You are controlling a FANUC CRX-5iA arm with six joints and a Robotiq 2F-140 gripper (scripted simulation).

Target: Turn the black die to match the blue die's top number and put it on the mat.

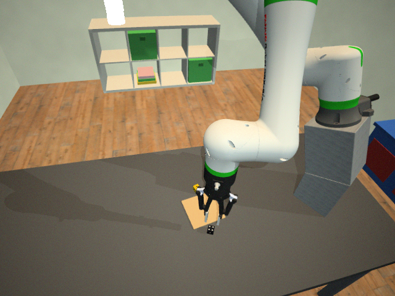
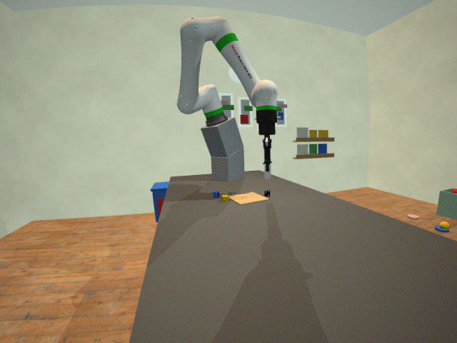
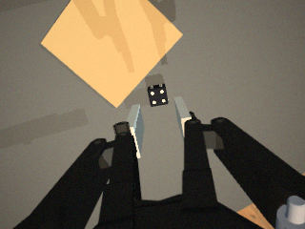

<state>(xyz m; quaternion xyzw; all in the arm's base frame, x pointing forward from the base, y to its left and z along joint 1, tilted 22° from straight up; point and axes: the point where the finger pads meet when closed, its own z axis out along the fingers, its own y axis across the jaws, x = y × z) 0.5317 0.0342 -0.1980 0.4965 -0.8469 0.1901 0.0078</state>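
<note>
My hand is 11 cm above the black die. The rest, counted from my hand: blue die: 9 cm behind, 23 cm to the right, 11 cm below; then yellow die: 1 cm behind, 21 cm to the right, 11 cm below; then tan mat: 10 cm to the right, 12 cm below.
</note>
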